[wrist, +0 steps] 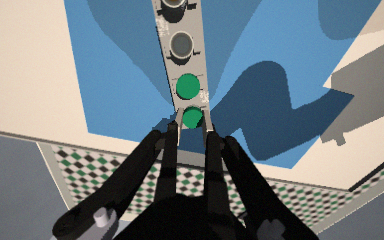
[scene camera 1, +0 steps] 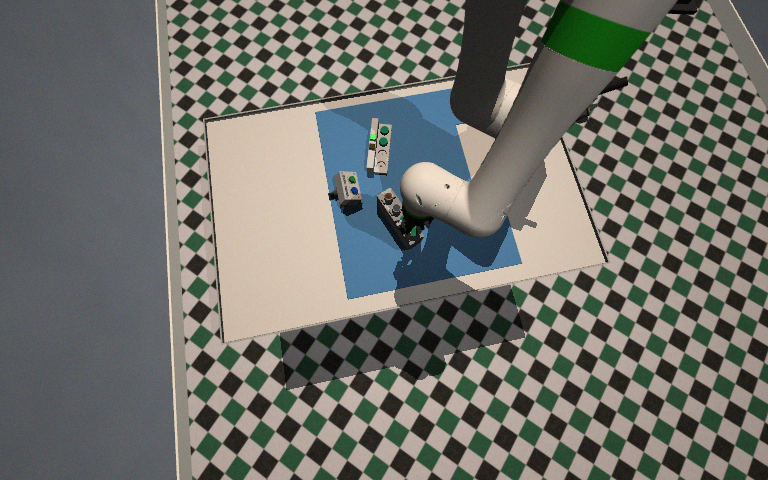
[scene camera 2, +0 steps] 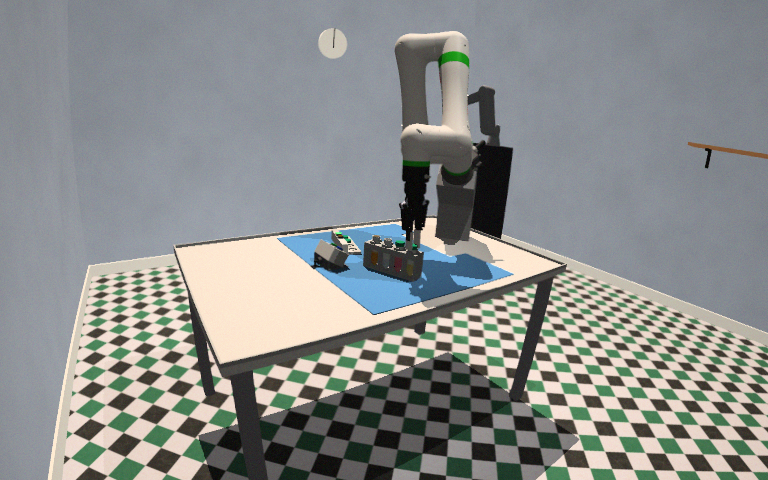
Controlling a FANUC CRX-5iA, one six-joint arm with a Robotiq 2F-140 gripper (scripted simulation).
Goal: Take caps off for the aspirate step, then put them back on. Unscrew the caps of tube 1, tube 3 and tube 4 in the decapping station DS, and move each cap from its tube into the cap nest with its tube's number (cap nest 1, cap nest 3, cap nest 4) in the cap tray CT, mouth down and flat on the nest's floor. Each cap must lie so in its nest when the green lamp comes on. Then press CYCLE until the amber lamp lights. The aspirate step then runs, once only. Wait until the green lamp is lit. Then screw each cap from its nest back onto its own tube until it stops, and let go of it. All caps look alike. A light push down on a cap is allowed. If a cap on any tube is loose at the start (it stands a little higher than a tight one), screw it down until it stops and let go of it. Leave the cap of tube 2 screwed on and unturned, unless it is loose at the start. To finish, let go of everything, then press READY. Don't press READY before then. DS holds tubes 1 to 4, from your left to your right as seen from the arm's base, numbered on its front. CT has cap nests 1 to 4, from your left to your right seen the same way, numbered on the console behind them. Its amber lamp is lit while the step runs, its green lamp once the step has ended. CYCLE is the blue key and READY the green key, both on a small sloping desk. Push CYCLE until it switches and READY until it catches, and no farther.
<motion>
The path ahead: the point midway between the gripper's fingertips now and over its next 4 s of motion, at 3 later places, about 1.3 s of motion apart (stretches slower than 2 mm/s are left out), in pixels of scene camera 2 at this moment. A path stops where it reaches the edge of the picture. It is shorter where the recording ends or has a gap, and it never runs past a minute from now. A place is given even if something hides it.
The gripper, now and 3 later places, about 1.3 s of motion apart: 412, 248; 412, 248; 405, 232; 377, 220
</motion>
